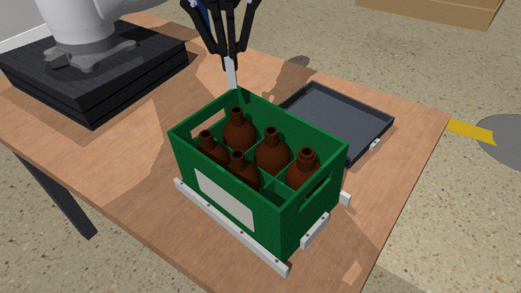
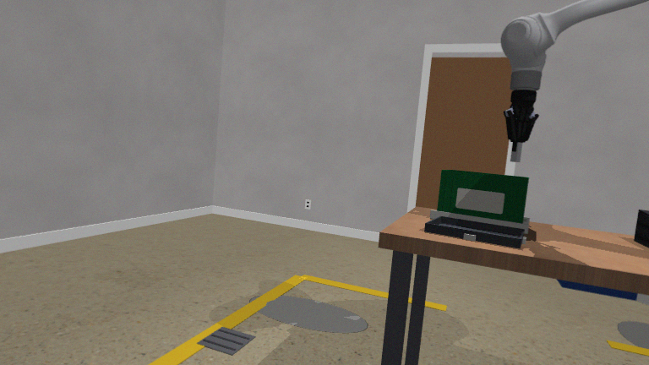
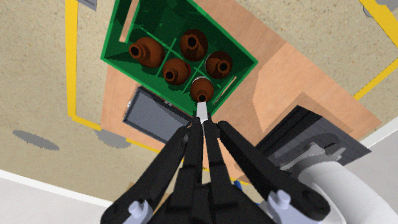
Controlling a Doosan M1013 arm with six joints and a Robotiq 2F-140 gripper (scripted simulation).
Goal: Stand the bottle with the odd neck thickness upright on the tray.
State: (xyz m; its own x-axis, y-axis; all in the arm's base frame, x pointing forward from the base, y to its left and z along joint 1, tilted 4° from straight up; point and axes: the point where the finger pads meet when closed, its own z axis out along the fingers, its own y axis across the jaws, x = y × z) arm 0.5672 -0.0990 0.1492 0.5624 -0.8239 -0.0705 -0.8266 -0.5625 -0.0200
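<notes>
Right now my hand is 80 mm short of the crate, 60 mm to the left of it and 170 mm above it. Round my hand: grey tray: 110 mm ahead, 220 mm to the left, 250 mm below.
</notes>
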